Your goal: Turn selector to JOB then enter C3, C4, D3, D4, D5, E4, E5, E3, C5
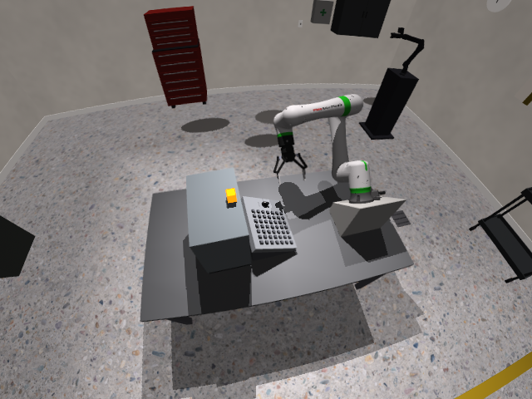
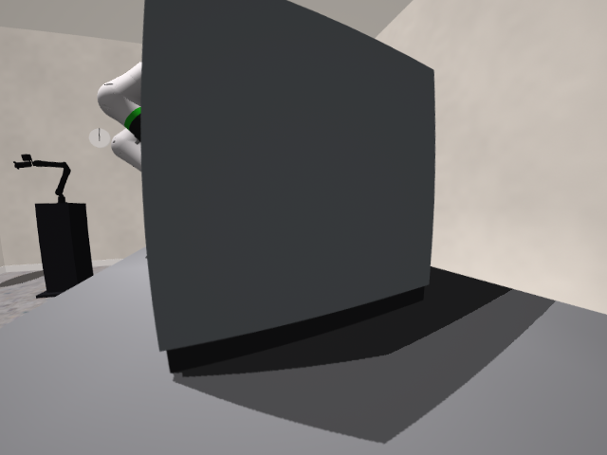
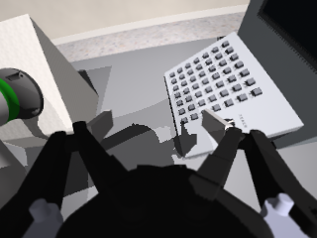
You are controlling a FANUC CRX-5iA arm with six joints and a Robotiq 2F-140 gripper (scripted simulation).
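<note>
The key is 230 mm to the left of my hand, 150 mm below it and 150 mm ahead of it. The rest, counted from my hand: white keypad panel (190 mm below, 180 mm ahead, 150 mm to the left); black selector knob (170 mm ahead, 140 mm below, 40 mm to the left).
</note>
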